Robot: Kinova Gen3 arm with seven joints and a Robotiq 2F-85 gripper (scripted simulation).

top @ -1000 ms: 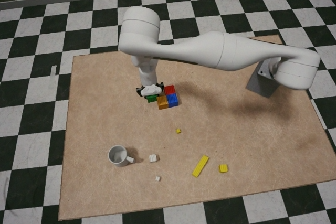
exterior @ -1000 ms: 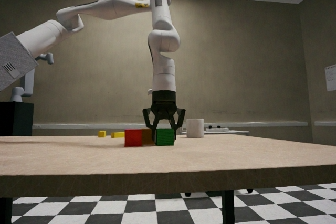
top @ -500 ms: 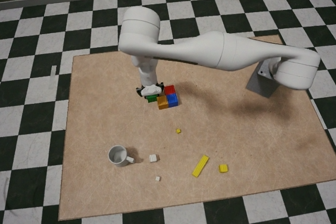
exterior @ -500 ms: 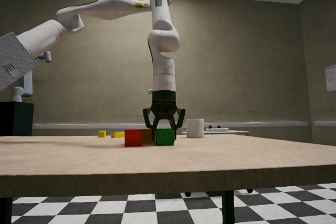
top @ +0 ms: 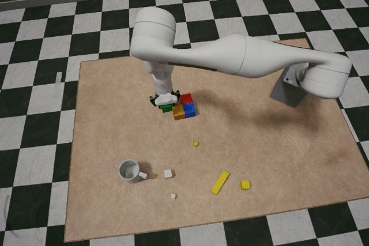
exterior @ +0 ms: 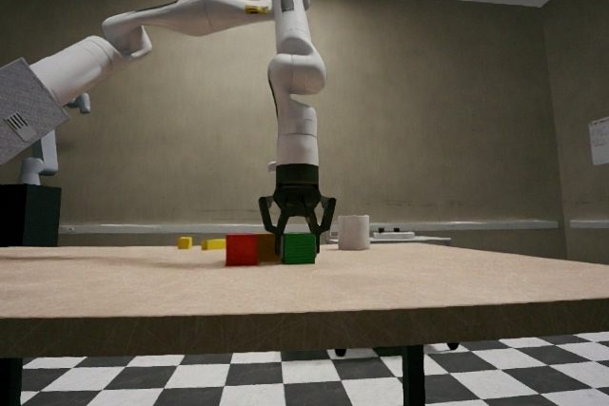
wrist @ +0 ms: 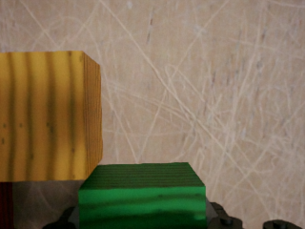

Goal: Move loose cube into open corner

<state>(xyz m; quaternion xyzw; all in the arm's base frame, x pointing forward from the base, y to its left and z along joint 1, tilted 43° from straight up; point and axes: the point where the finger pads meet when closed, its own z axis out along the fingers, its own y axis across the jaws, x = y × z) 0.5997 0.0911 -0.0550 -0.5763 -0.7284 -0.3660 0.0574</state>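
Right now my hand is right at the green cube. Round my hand: red cube: 90 mm behind, 30 mm to the right; blue cube: 110 mm behind, 20 mm to the left; orange cube: 60 mm behind, 30 mm to the left.
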